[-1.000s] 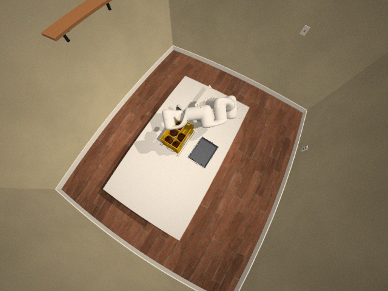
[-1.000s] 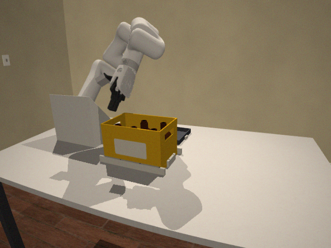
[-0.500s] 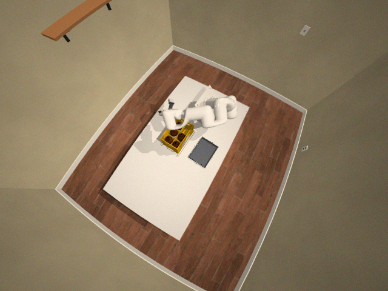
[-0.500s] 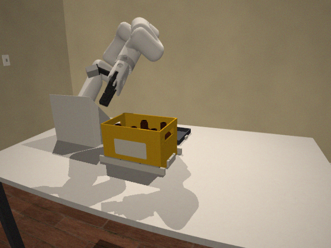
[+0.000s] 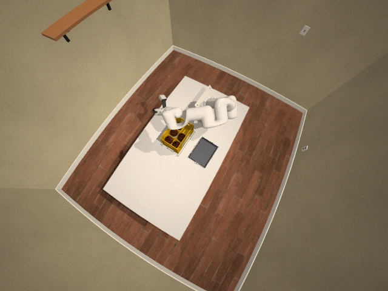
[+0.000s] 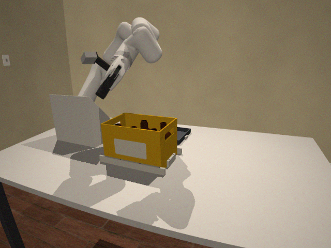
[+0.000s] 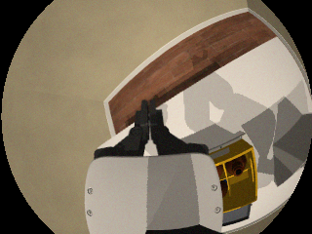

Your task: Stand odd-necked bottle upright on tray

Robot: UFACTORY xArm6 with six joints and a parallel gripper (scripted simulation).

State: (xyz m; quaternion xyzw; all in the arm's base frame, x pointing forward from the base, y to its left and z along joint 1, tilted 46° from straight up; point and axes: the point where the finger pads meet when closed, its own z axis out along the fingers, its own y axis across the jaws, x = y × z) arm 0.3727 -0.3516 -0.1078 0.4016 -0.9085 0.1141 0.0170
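Right now my hand is 10 cm short of the glass bottle, 16 cm to the right of it and 25 cm above it. From my hand the other things lie so: yellow crate (2 cm ahead, 21 cm to the left, 26 cm below); dark grey tray (2 cm ahead, 50 cm to the left, 33 cm below).
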